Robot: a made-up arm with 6 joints.
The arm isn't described. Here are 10 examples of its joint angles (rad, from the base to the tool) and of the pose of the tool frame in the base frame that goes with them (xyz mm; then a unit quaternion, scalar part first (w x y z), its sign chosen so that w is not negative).
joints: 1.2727 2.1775 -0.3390 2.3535 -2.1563 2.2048
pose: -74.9 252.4 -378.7 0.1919 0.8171 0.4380 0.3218
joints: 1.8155 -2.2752 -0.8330 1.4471 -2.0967 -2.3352
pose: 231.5 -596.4 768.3 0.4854 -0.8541 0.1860 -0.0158
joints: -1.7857 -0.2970 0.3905 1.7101 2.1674 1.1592
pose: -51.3 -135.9 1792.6 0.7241 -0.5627 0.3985 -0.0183
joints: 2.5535 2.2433 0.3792 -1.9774 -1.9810 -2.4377
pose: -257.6 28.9 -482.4 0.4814 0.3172 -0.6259 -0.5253
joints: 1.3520 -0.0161 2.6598 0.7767 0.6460 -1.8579
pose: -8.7 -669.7 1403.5 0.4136 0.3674 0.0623 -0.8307
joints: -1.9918 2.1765 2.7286 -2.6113 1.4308 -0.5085
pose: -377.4 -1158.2 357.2 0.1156 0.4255 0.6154 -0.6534
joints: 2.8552 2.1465 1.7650 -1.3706 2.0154 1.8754
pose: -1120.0 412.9 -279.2 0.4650 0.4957 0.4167 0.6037
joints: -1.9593 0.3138 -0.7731 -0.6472 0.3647 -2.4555
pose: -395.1 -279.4 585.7 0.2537 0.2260 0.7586 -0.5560
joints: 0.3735 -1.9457 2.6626 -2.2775 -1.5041 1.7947
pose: -885.4 -151.9 -386.4 0.3393 -0.7940 -0.4940 -0.1015
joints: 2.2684 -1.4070 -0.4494 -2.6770 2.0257 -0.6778
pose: 10.5 -306.9 1092.5 0.4527 -0.7348 0.2458 0.4413
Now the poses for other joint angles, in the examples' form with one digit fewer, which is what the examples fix.
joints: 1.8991 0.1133 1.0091 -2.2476 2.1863 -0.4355
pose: -344 542 1649 0.533 -0.737 0.392 0.138
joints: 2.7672 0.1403 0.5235 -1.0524 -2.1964 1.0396
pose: -743 390 1330 0.145 0.845 -0.507 -0.092
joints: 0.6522 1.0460 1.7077 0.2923 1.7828 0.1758
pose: 980 526 1347 0.151 0.036 -0.305 0.940
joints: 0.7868 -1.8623 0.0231 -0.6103 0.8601 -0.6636
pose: -414 -675 961 0.548 0.083 0.102 -0.826
